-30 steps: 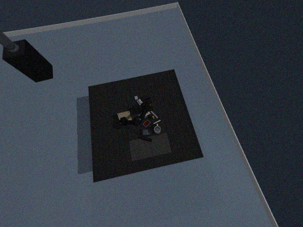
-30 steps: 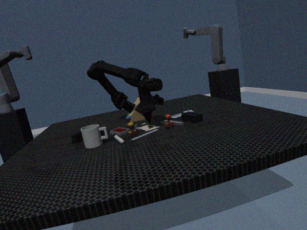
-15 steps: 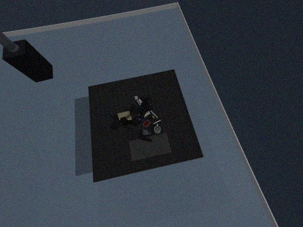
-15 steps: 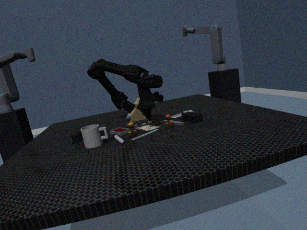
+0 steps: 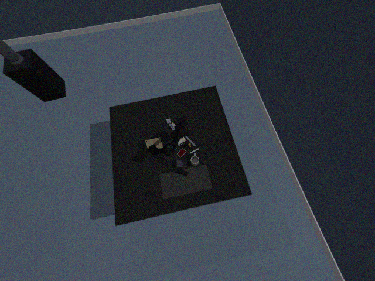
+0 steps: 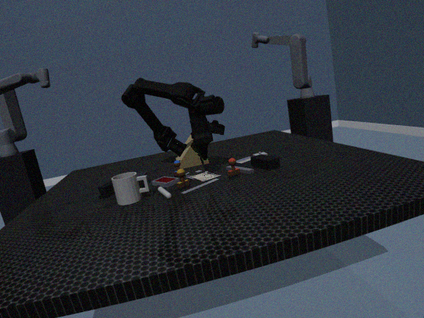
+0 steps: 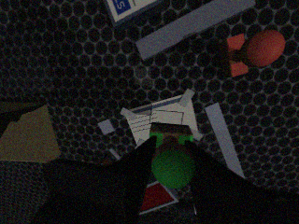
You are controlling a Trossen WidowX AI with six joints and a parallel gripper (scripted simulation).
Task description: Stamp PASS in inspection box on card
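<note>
The white card lies 70 mm below my gripper tip, 10 mm to the right of it and 10 mm behind it. Also, from my gripper tip: red-knobbed stamp: 80 mm to the left, 70 mm ahead, 50 mm below; then ruler strip: 90 mm ahead, 70 mm below, 50 mm to the right; then green-knobbed stamp: right at my gripper tip.
</note>
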